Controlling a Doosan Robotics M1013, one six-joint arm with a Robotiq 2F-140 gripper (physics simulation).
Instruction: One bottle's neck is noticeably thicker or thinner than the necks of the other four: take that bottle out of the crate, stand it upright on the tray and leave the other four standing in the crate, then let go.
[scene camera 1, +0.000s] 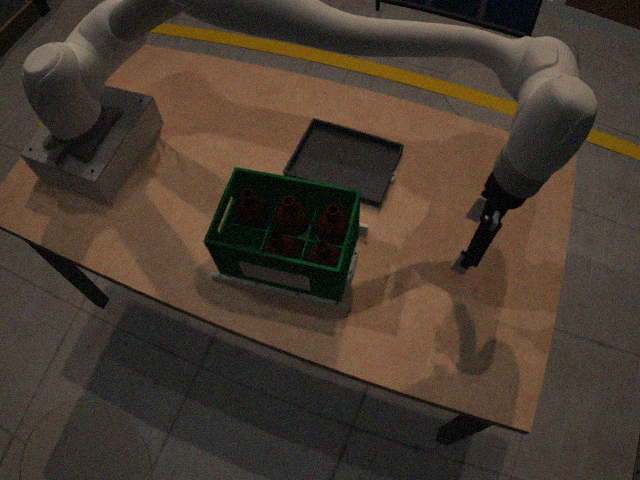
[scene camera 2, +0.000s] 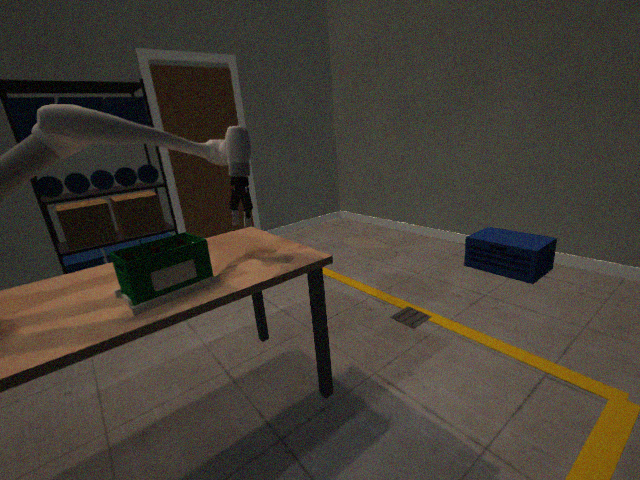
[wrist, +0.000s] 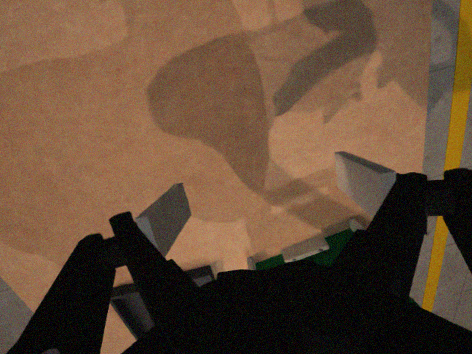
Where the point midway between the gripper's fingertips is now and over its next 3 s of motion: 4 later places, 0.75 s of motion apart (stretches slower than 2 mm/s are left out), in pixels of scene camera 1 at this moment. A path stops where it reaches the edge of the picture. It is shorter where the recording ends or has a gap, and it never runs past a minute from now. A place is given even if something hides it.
My gripper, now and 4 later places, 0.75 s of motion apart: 465, 243; 476, 228; 483, 211; 413, 140; 223, 117
